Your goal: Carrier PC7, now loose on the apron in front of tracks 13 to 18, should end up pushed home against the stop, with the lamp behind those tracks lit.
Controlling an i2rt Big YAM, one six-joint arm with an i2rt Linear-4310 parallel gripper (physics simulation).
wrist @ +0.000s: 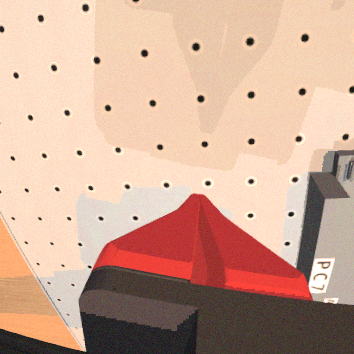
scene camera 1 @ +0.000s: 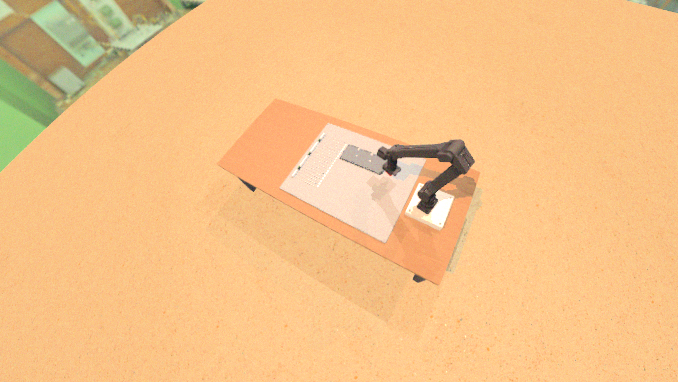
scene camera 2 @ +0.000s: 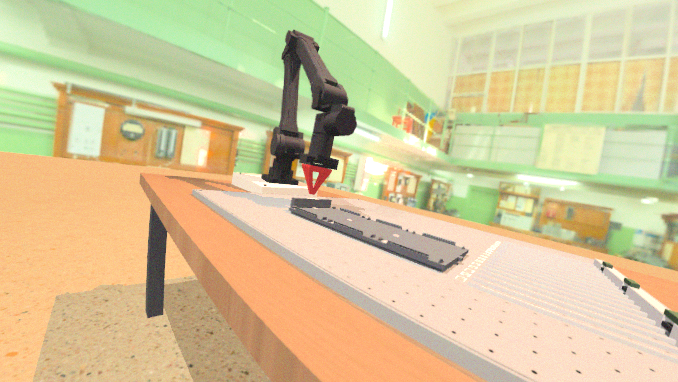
Scene:
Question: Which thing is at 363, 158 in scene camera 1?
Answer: A carrier PC7.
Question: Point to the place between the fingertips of the gripper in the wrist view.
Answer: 195, 204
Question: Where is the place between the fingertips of the gripper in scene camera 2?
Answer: At 311, 194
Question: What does the gripper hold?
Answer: Nothing.

